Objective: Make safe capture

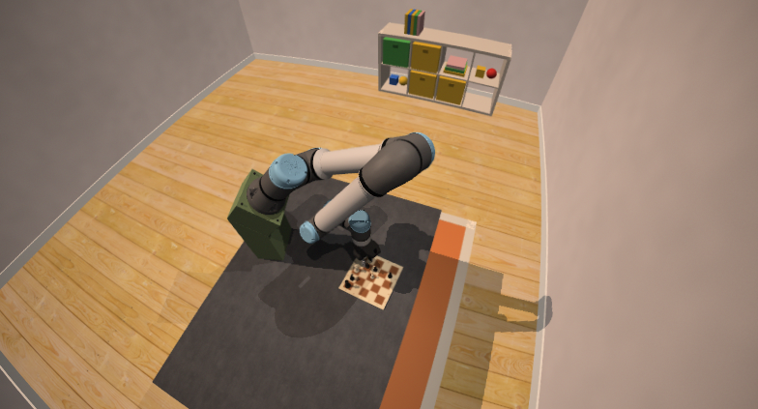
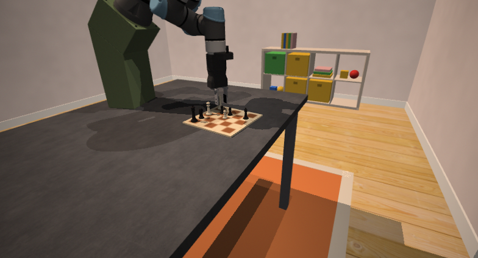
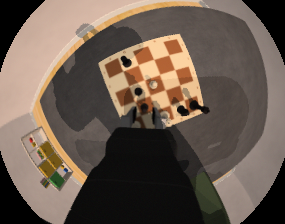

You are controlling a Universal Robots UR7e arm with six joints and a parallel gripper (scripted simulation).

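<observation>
Right now the small white pawn is 40 mm to the right of my hand, 40 mm below it and 40 mm ahead of it. Also, from my hand: small chessboard: 60 mm below, 40 mm to the right, 40 mm ahead.
</observation>
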